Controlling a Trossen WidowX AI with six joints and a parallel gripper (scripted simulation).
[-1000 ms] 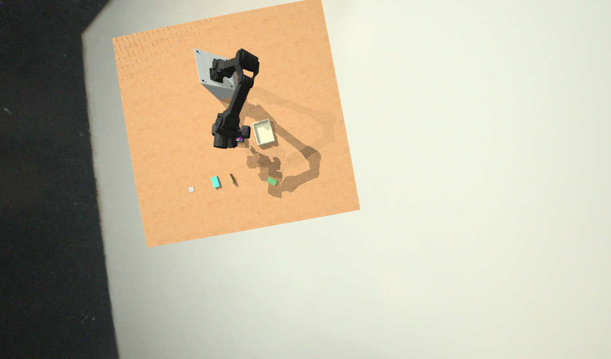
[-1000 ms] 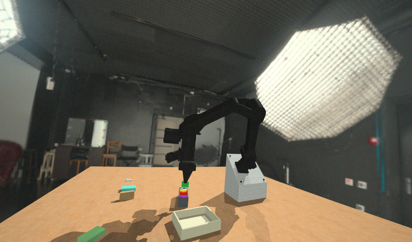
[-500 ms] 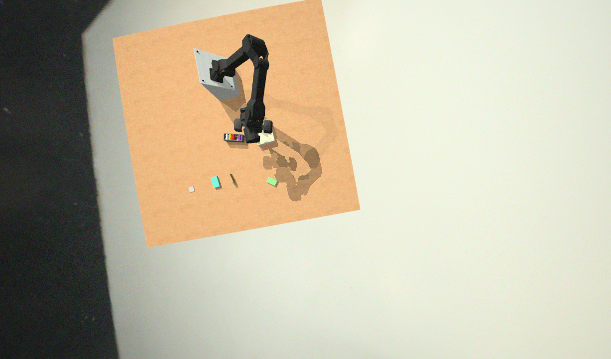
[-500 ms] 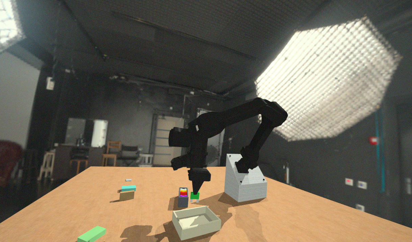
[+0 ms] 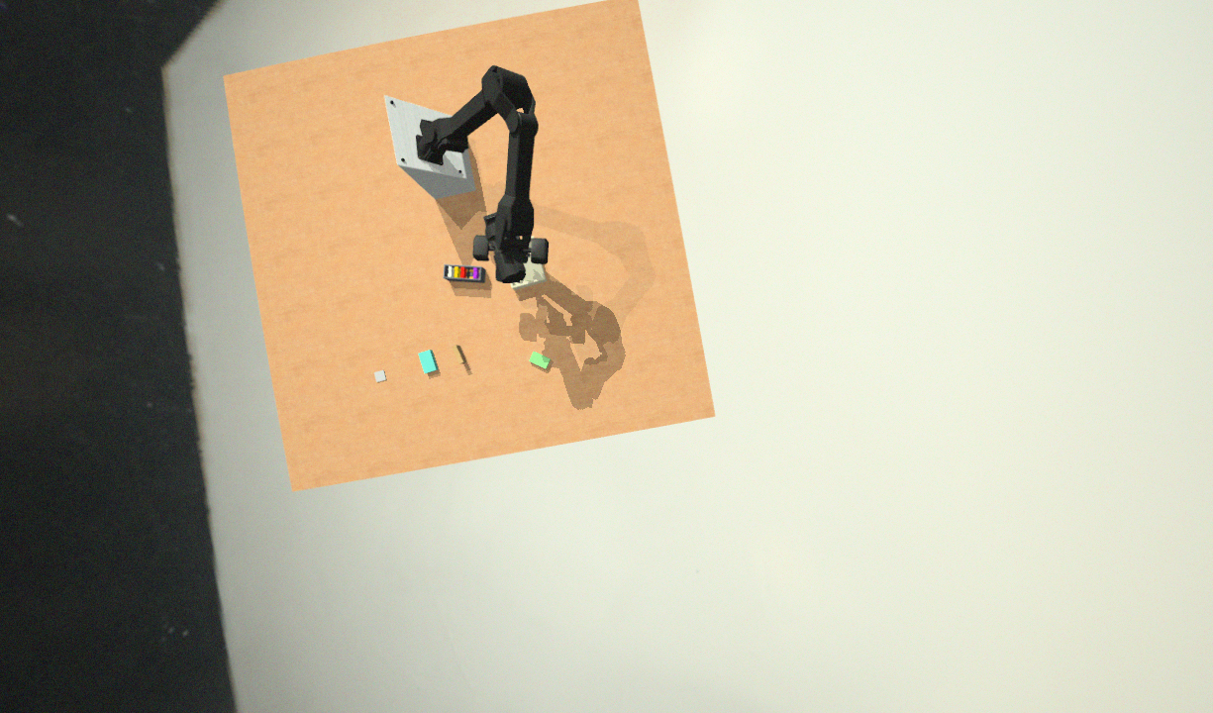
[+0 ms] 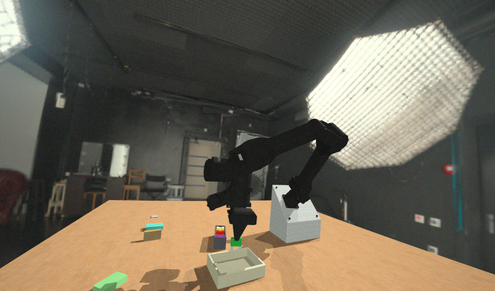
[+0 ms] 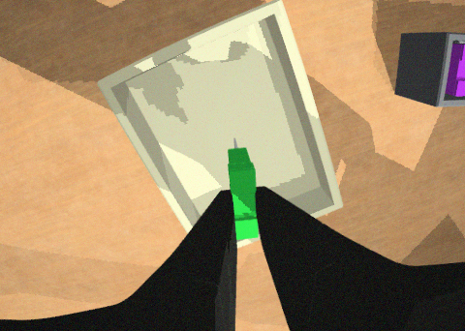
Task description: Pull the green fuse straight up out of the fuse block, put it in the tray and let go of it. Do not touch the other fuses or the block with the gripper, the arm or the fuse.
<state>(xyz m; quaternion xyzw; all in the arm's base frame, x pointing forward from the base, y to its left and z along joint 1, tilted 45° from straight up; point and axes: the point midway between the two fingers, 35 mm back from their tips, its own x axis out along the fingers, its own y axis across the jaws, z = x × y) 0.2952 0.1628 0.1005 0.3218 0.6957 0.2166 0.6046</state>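
The green fuse lies 1 cm below my gripper tip. Also, from my gripper tip: green block 28 cm ahead, 1 cm to the left, 8 cm below; then tan block 24 cm ahead, 22 cm to the right, 7 cm below; then cream tray 8 cm below.
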